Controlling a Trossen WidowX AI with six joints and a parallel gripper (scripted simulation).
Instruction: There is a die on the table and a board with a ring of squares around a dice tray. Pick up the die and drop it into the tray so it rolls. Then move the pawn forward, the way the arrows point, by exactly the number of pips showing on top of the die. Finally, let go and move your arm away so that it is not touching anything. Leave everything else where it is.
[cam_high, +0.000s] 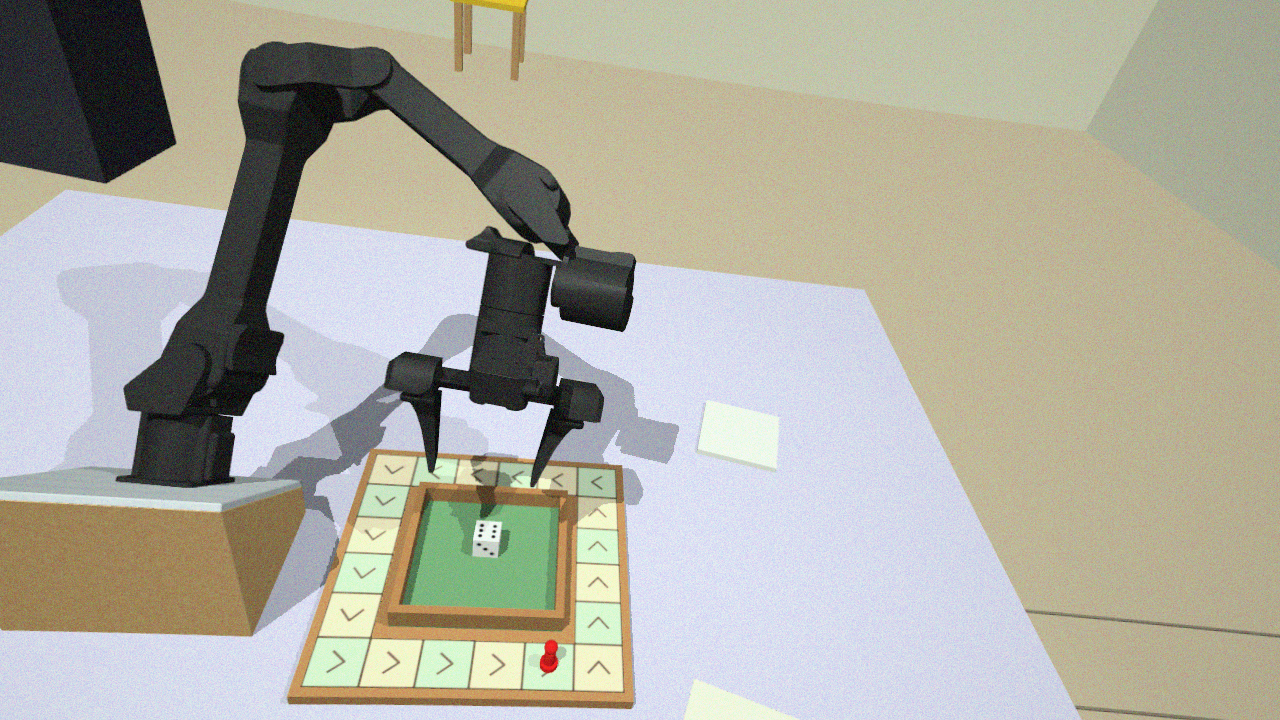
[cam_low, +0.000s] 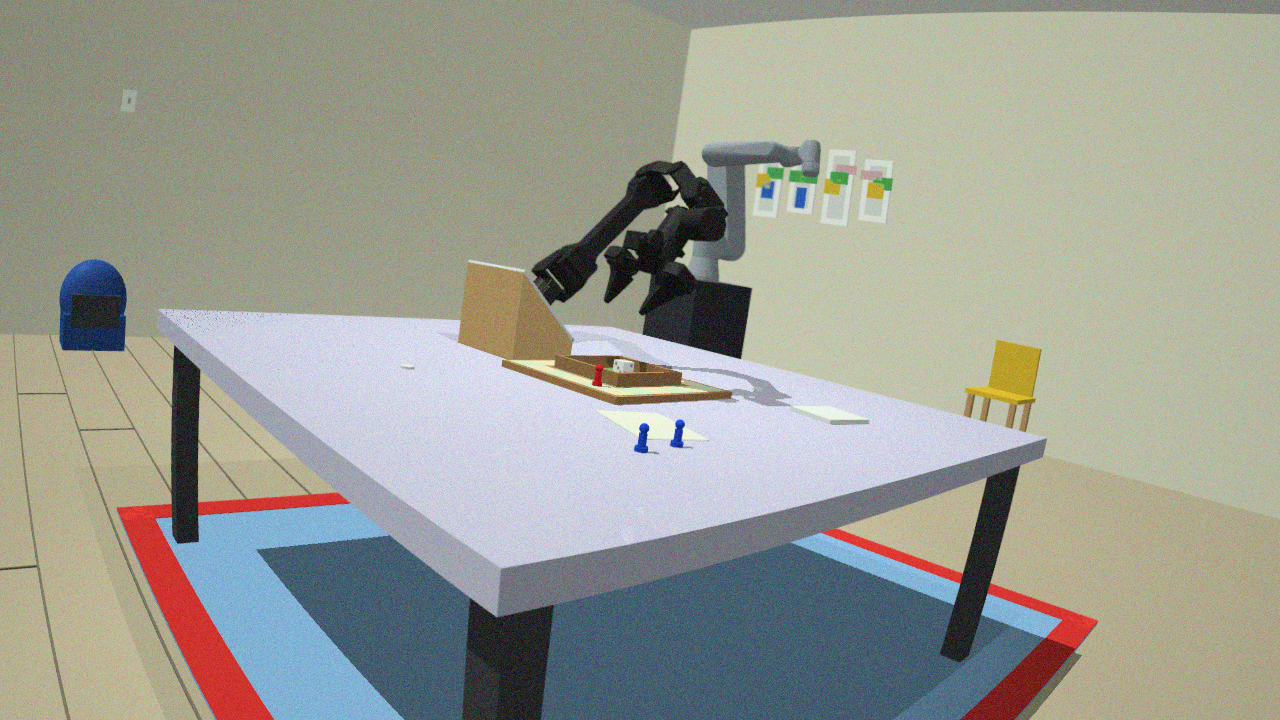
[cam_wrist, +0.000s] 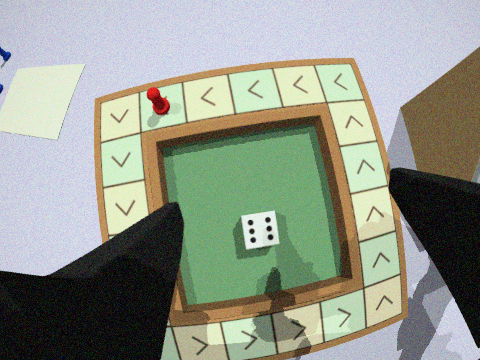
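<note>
Right now the red pawn is 10 cm below my gripper tip, 9 cm to the right of it and 9 cm ahead of it. The rest, counted from my gripper tip: green dice tray: 12 cm below, 1 cm ahead; then pale card: 29 cm ahead, 14 cm to the right, 13 cm below; then white die: 10 cm below, 2 cm to the left.
</note>
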